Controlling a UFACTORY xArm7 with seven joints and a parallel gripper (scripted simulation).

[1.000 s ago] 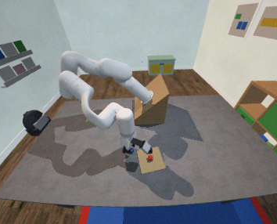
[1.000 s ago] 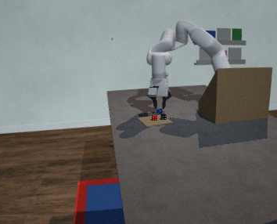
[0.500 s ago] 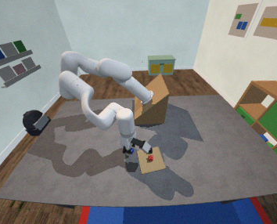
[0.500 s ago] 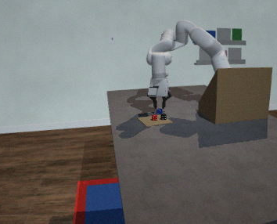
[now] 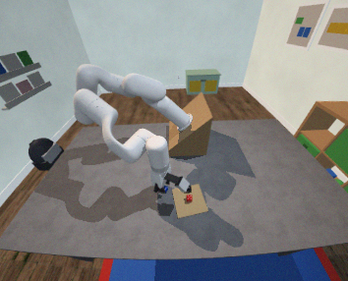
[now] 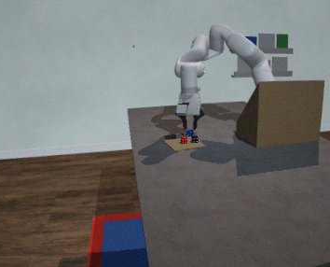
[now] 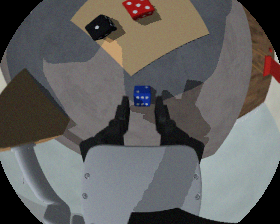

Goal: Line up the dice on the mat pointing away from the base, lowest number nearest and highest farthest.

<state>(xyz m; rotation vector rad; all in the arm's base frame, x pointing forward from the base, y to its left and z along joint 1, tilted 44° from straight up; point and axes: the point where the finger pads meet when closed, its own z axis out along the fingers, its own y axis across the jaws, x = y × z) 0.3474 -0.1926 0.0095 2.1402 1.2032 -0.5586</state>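
My gripper is now 40 mm above the blue die. Round my hand: tan mat: 60 mm ahead, 110 mm to the left, 50 mm below; red die: 60 mm ahead, 110 mm to the left, 30 mm below; black die: 10 mm ahead, 120 mm to the left, 30 mm below.
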